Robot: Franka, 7 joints.
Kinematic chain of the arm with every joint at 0, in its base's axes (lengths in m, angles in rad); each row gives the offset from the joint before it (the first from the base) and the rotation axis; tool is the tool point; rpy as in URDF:
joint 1: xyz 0 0 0.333 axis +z
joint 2: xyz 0 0 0 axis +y
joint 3: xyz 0 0 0.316 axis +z
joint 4: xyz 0.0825 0 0 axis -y
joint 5: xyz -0.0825 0 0.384 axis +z
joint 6: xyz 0 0 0 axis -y
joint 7: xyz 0.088 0 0 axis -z
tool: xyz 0 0 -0.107 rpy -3.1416 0 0
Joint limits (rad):
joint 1: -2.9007..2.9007
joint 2: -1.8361..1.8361
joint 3: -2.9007..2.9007
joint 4: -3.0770..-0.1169
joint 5: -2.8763..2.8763
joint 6: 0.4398..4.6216
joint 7: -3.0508..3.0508
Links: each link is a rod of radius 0.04 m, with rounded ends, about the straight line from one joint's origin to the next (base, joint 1, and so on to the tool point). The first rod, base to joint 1, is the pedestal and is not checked.
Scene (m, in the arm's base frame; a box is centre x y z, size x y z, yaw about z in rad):
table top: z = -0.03
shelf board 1: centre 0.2 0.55 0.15 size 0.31 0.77 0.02 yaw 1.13
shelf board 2: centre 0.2 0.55 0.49 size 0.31 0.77 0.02 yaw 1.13
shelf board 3: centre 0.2 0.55 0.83 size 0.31 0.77 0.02 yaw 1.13
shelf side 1: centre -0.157 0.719 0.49 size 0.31 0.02 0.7 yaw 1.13
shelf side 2: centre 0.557 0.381 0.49 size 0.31 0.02 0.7 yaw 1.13
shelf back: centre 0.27 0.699 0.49 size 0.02 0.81 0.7 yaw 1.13
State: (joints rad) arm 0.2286 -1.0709 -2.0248 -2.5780 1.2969 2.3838 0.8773
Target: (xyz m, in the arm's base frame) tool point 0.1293 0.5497 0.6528
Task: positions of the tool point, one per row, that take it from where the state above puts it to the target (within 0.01 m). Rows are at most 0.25 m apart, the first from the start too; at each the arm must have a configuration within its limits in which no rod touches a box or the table.
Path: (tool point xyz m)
1: 0.2361 -0.3594 0.2490
2: 0.3631 -0.2440 0.3655
3: 0.4101 -0.0678 0.4732
4: 0.3550 0.1164 0.5618
5: 0.2081 0.2518 0.6232
6: 0.0093 0.2952 0.6528
7: 0.0522 0.3809 0.6711
8: 0.0936 0.4672 0.6704
9: 0.1293 0.5497 0.6528

